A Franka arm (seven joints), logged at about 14 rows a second.
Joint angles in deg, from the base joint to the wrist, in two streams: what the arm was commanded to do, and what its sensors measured. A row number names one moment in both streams.
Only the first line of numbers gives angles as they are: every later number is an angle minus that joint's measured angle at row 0.
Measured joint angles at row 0:
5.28 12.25 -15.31 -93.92 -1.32 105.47 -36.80
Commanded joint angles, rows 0 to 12:
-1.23 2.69 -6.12 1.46 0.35 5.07 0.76
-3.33 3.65 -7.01 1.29 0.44 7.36 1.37
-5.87 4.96 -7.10 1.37 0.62 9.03 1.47
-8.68 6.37 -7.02 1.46 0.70 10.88 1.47
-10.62 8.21 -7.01 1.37 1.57 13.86 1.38
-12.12 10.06 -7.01 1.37 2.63 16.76 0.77
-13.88 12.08 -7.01 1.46 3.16 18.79 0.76
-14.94 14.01 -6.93 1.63 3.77 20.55 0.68
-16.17 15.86 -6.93 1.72 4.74 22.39 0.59
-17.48 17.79 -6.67 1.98 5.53 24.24 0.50
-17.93 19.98 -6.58 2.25 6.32 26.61 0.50
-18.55 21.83 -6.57 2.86 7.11 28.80 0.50
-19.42 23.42 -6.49 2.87 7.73 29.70 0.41
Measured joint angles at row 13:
-17.67 19.87 -7.11 0.11 6.10 28.33 0.35
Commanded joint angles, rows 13 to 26:
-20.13 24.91 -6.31 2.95 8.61 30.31 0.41
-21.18 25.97 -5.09 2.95 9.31 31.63 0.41
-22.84 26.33 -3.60 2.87 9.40 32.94 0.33
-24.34 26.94 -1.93 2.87 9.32 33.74 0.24
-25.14 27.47 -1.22 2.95 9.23 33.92 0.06
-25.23 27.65 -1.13 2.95 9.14 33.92 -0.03
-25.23 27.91 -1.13 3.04 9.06 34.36 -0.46
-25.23 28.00 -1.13 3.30 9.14 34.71 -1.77
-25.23 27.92 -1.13 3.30 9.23 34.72 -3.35
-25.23 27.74 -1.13 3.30 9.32 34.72 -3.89
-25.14 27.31 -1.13 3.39 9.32 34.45 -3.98
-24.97 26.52 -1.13 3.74 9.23 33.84 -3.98
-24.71 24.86 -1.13 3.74 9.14 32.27 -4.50
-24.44 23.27 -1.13 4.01 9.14 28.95 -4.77
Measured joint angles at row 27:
-24.23 26.77 -1.76 3.53 8.60 33.69 -2.84
